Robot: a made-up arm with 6 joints. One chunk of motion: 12 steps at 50 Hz.
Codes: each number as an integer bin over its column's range. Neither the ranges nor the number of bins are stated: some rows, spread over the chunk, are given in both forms.
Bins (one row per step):
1: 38 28 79 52 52 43
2: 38 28 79 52 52 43
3: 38 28 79 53 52 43
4: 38 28 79 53 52 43
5: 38 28 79 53 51 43
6: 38 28 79 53 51 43
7: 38 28 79 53 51 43
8: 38 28 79 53 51 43
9: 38 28 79 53 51 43
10: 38 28 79 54 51 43
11: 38 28 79 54 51 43
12: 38 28 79 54 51 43
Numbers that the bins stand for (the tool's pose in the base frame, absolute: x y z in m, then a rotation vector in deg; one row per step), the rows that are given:
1: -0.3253 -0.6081 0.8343 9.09 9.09 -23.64
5: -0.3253 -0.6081 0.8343 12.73 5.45 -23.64
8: -0.3253 -0.6081 0.8343 12.73 5.45 -23.64
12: -0.3253 -0.6081 0.8343 16.36 5.45 -23.64
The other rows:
2: -0.3253 -0.6081 0.8343 9.09 9.09 -23.64
3: -0.3253 -0.6081 0.8343 12.73 9.09 -23.64
4: -0.3253 -0.6081 0.8343 12.73 9.09 -23.64
6: -0.3253 -0.6081 0.8343 12.73 5.45 -23.64
7: -0.3253 -0.6081 0.8343 12.73 5.45 -23.64
9: -0.3253 -0.6081 0.8343 12.73 5.45 -23.64
10: -0.3253 -0.6081 0.8343 16.36 5.45 -23.64
11: -0.3253 -0.6081 0.8343 16.36 5.45 -23.64

